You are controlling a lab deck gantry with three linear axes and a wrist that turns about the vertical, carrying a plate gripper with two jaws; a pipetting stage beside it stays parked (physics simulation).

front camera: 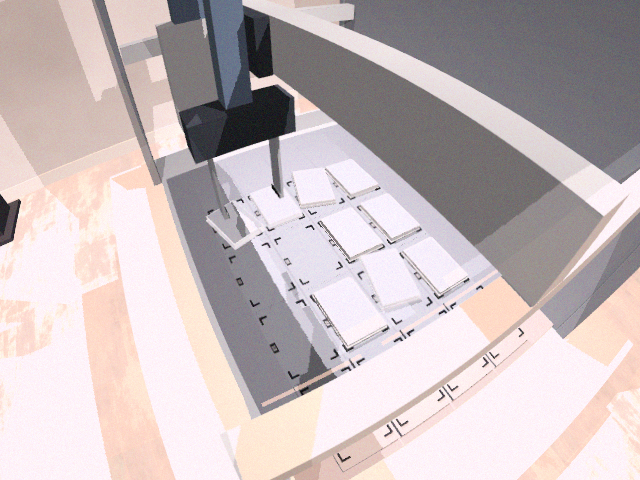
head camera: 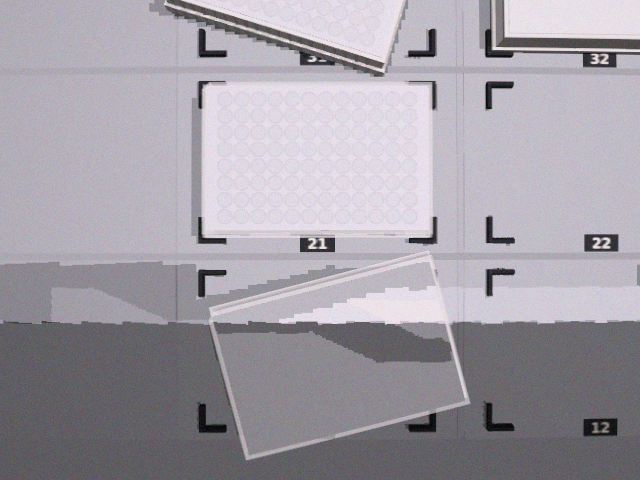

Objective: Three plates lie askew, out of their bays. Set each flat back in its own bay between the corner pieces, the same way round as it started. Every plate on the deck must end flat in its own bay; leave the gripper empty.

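Pixels of known places: gripper, fingertip midpoint: point(front camera: 251, 202); robot's base at its link origin: point(front camera: 209, 212) point(head camera: 205, 425).
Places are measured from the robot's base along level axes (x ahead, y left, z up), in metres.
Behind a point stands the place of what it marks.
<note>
A pale see-through plate point(front camera: 233, 227) {y 0.035, x 0.095, z 0.016 m} point(head camera: 338, 372) {y 0.035, x 0.075, z 0.016 m} lies askew over bay 11, turned across its corner pieces. A second askew plate point(front camera: 313, 187) {y 0.254, x 0.063, z 0.016 m} point(head camera: 330, 20) {y 0.224, x 0.071, z 0.015 m} lies over bay 31; in the head view its lower edge slants past the bay's front corner pieces. A third askew plate point(front camera: 390, 279) {y 0.254, x 0.378, z 0.016 m} lies in the row nearest the front, between two straight plates. My gripper point(front camera: 252, 204) {y 0.060, x 0.194, z 0.157 m} is open and empty above the back left of the deck, its jaws wide apart over the bay 11 and bay 21 area. The gripper does not show in the head view.
A straight plate point(front camera: 277, 205) {y 0.151, x 0.077, z 0.014 m} point(head camera: 317, 157) {y 0.150, x 0.064, z 0.014 m} sits in bay 21, close beside the bay 11 plate. Other straight plates point(front camera: 351, 232) {y 0.255, x 0.234, z 0.014 m} point(front camera: 390, 215) {y 0.362, x 0.233, z 0.014 m} point(front camera: 348, 311) {y 0.145, x 0.396, z 0.014 m} point(front camera: 435, 265) {y 0.358, x 0.397, z 0.014 m} point(front camera: 352, 177) {y 0.361, x 0.074, z 0.014 m} stand in bays. A tall grey panel point(front camera: 413, 129) bounds the right side.
</note>
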